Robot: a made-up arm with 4 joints. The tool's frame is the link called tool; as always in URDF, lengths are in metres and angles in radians. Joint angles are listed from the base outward.
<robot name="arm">
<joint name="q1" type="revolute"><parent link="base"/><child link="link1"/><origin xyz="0 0 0.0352"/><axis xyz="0 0 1"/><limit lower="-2.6" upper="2.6"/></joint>
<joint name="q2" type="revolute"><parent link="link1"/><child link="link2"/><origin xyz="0.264 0.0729 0.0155"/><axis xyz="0 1 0"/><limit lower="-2.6" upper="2.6"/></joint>
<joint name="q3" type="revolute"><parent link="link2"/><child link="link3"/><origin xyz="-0.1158 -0.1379 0.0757"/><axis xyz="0 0 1"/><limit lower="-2.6" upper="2.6"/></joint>
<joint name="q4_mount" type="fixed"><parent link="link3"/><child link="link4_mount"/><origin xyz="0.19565 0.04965 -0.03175"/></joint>
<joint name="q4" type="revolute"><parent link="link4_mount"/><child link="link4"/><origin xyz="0.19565 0.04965 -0.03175"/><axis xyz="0 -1 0"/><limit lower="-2.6" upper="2.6"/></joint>
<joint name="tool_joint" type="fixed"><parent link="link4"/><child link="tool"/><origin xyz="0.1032 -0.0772 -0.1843"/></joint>
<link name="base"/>
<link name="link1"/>
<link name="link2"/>
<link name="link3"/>
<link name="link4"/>
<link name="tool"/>
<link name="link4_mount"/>
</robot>
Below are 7 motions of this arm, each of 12 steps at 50 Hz.
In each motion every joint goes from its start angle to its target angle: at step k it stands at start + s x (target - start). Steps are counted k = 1, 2, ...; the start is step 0. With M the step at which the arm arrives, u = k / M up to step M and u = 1 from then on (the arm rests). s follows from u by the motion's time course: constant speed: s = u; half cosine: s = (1 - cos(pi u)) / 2; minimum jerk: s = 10 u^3 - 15 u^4 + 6 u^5.
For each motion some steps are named. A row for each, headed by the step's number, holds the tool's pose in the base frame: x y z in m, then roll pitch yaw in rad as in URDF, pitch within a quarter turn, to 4 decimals.
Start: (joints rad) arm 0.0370 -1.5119 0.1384 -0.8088
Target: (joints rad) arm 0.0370 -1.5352 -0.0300 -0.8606
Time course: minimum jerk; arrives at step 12
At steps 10, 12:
10: 0.4592 -0.0336 0.2476 0.0308 -0.6754 0.0169
12: 0.4590 -0.0355 0.2475 0.0384 -0.6742 0.0120

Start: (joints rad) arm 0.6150 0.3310 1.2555 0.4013
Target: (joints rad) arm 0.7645 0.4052 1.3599 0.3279
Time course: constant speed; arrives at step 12
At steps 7, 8, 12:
7: -0.1388 0.5052 -0.0656 0.3731 -0.2428 1.9067
8: -0.1495 0.4999 -0.0644 0.3797 -0.2379 1.9279
12: -0.1905 0.4766 -0.0590 0.4060 -0.2196 2.0131

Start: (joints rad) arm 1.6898 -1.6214 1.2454 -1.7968
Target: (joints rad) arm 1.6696 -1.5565 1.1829 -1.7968
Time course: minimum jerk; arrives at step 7
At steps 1, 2, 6, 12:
1: -0.1570 0.2983 -0.0231 -1.2413 0.0240 1.4754
2: -0.1559 0.2981 -0.0221 -1.2355 0.0333 1.4735
6: -0.1482 0.2970 -0.0151 -1.1959 0.0971 1.4600
12: -0.1479 0.2970 -0.0149 -1.1948 0.0988 1.4596

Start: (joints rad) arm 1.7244 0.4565 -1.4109 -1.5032
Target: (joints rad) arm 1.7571 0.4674 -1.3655 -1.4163
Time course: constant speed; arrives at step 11
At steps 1, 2, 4, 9, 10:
1: 0.2447 0.2057 -0.0172 -1.5806 1.1199 -1.2426
2: 0.2448 0.2067 -0.0188 -1.5688 1.1193 -1.2219
4: 0.2448 0.2089 -0.0219 -1.5454 1.1179 -1.1806
9: 0.2449 0.2145 -0.0299 -1.4880 1.1134 -1.0784
10: 0.2449 0.2156 -0.0314 -1.4767 1.1123 -1.0581

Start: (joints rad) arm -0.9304 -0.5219 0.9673 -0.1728
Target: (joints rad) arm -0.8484 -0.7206 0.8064 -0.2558
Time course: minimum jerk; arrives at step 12
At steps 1, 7, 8, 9, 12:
1: 0.5422 -0.1799 -0.0475 -0.4274 -0.1306 0.0271
7: 0.5484 -0.2036 -0.0035 -0.4900 -0.2071 -0.0197
8: 0.5489 -0.2076 0.0066 -0.5004 -0.2253 -0.0289
9: 0.5492 -0.2105 0.0145 -0.5079 -0.2399 -0.0358
12: 0.5492 -0.2131 0.0223 -0.5145 -0.2544 -0.0424

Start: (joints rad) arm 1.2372 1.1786 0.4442 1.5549
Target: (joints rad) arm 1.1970 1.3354 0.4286 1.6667
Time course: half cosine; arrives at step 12
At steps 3, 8, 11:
3: -0.0184 0.5519 -0.2760 0.4420 -0.3697 1.2311
8: -0.0052 0.5293 -0.2908 0.4416 -0.3362 1.1769
11: -0.0005 0.5202 -0.2961 0.4403 -0.3233 1.1565

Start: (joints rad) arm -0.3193 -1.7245 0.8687 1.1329
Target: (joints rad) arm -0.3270 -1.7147 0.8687 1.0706
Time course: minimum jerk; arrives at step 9
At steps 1, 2, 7, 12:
1: 0.3162 0.3261 0.2996 -2.2764 -0.1329 2.4889
2: 0.3173 0.3257 0.2998 -2.2758 -0.1361 2.4853
7: 0.3319 0.3197 0.3022 -2.2664 -0.1779 2.4375
12: 0.3332 0.3192 0.3024 -2.2655 -0.1817 2.4331

